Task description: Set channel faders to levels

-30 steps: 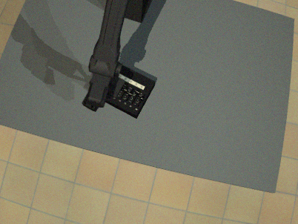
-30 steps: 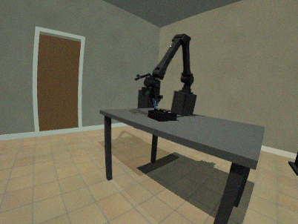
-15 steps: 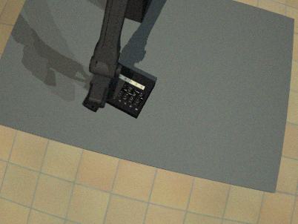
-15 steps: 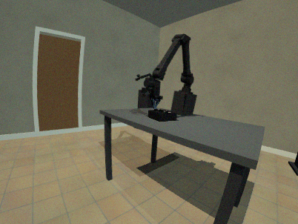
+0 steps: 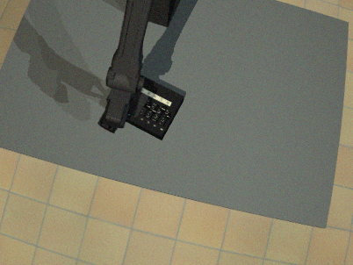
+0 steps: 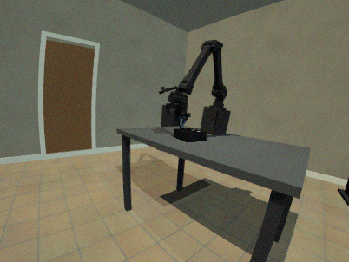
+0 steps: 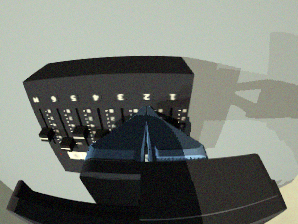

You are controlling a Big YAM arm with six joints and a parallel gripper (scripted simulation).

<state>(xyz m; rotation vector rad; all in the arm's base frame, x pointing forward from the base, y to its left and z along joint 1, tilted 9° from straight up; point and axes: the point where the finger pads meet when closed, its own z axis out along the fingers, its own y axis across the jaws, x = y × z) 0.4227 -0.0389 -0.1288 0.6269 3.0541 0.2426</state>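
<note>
The fader cap 1 is 2 cm behind my hand, 1 cm to the right of it and 1 cm below it. Round my hand: master fader cap (2 cm ahead, 11 cm to the left, 1 cm below); then fader cap 4 (1 cm behind, 5 cm to the left, 1 cm below); then fader cap 5 (7 cm to the left, 1 cm below).
</note>
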